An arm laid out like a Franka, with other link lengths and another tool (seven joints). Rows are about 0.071 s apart.
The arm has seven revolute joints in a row. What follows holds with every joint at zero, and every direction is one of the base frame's. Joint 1 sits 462.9 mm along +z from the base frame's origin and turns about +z. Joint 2 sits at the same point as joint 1 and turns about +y. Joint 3 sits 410.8 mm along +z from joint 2 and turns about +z. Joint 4 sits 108.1 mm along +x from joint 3 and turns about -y. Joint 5 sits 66.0 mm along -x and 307.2 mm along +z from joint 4 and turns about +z. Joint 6 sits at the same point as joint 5 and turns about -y. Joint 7 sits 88.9 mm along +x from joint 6 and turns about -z. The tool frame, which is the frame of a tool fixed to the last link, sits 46.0 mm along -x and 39.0 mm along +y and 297.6 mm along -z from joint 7; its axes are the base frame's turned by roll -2.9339, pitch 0.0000 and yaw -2.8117 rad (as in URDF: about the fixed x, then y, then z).
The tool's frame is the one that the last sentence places.
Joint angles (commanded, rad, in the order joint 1, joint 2, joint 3, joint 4, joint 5, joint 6, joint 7), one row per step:
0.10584, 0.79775, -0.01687, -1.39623, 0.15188, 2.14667, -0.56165
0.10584, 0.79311, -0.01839, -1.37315, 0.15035, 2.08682, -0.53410
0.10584, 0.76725, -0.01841, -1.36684, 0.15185, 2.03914, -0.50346
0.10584, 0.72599, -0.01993, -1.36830, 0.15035, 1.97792, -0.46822
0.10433, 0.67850, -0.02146, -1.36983, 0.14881, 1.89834, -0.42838
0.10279, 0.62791, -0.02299, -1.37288, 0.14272, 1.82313, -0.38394
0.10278, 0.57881, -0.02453, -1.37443, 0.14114, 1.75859, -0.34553
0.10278, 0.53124, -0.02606, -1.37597, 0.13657, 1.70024, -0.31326
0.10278, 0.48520, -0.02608, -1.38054, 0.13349, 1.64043, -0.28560
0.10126, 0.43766, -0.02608, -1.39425, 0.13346, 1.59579, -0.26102
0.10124, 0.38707, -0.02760, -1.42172, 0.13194, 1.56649, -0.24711
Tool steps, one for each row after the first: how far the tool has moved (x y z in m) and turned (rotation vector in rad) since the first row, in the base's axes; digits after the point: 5 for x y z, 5 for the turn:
-0.00698, 0.00137, 0.00963, -0.00196, 0.03470, -0.02057
-0.01339, 0.00420, 0.02885, -0.00045, 0.05364, -0.04621
-0.02475, 0.00541, 0.05577, -0.00308, 0.07860, -0.07433
-0.04160, 0.00563, 0.08676, -0.00758, 0.11612, -0.10625
-0.05866, 0.00456, 0.11878, -0.01777, 0.14753, -0.14158
-0.07381, 0.00512, 0.14984, -0.02344, 0.16814, -0.17247
-0.08866, 0.00429, 0.17911, -0.03149, 0.18288, -0.19733
-0.10645, 0.00402, 0.20621, -0.03870, 0.20327, -0.21669
-0.12357, 0.00340, 0.23064, -0.04197, 0.21648, -0.23704
-0.14155, 0.00161, 0.25146, -0.04533, 0.22369, -0.24858

